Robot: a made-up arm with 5 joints.
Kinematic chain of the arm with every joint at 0, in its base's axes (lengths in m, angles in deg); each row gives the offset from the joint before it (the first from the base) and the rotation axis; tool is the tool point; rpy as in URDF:
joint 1: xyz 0 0 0.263 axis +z
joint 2: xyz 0 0 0 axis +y
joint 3: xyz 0.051 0 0.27 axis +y
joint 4: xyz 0.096 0 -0.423 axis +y
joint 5: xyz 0.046 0 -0.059 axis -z
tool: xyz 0 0 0 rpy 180 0 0
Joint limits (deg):
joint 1: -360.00..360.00
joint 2: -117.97..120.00
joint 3: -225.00..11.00
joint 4: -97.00..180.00
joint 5: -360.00..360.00
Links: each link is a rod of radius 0.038 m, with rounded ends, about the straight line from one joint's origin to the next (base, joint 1, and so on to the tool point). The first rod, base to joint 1, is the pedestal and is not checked.
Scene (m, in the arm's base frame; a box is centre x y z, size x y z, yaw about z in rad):
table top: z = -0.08
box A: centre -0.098 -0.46 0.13 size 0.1 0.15 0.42 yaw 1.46
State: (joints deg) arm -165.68 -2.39 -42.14 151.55 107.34
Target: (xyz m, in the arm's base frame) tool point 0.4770 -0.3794 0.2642
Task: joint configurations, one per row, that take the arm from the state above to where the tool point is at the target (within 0.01 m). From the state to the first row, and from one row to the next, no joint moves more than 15 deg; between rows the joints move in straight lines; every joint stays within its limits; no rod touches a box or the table.
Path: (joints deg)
1: -152.95 -1.62 -49.39 147.53 107.34
2: -140.22 -0.85 -56.65 143.51 107.34
3: -127.49 -0.07 -63.90 139.49 107.34
4: -114.76 0.70 -71.15 135.47 107.34
5: -102.03 1.47 -78.41 131.45 107.34
6: -89.32 8.86 -83.01 128.26 107.34
7: -76.62 16.25 -87.62 125.08 107.34
8: -63.91 23.64 -92.23 121.89 107.34
9: -51.20 31.03 -96.84 118.71 107.34
10: -38.50 38.42 -101.45 115.52 107.34

